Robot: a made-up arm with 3 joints. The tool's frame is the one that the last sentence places.
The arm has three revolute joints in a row. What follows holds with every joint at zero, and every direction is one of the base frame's.
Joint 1 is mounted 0.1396 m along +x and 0.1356 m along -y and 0.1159 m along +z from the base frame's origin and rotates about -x.
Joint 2 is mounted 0.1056 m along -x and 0.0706 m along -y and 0.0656 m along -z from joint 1 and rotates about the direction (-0.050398, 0.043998, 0.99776).
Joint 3 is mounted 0.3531 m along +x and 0.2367 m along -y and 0.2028 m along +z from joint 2 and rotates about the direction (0.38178, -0.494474, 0.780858).
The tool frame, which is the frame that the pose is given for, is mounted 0.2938 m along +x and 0.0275 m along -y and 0.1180 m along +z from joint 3; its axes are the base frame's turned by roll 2.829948, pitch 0.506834 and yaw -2.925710 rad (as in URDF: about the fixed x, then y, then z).
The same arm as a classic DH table. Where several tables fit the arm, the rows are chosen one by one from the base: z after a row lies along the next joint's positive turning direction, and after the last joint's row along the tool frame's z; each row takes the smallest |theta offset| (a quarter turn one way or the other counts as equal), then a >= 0, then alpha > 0; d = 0 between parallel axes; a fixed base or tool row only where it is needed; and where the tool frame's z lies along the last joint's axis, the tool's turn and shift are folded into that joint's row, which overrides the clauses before.
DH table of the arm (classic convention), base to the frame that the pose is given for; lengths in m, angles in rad. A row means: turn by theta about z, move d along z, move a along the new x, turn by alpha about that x. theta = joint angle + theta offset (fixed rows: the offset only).
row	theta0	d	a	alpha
base (fixed)	-1.5708	0.1159	0.1356	1.5708
joint 1	0.0441	-0.0305	0.0676	-1.5204
joint 2	-0.8998	-0.3513	-0.1312	-0.7405
joint 3	0.8565	1.0513	-0.0741	-2.3457
tool (fixed)	1.0298	0.3067	0	0

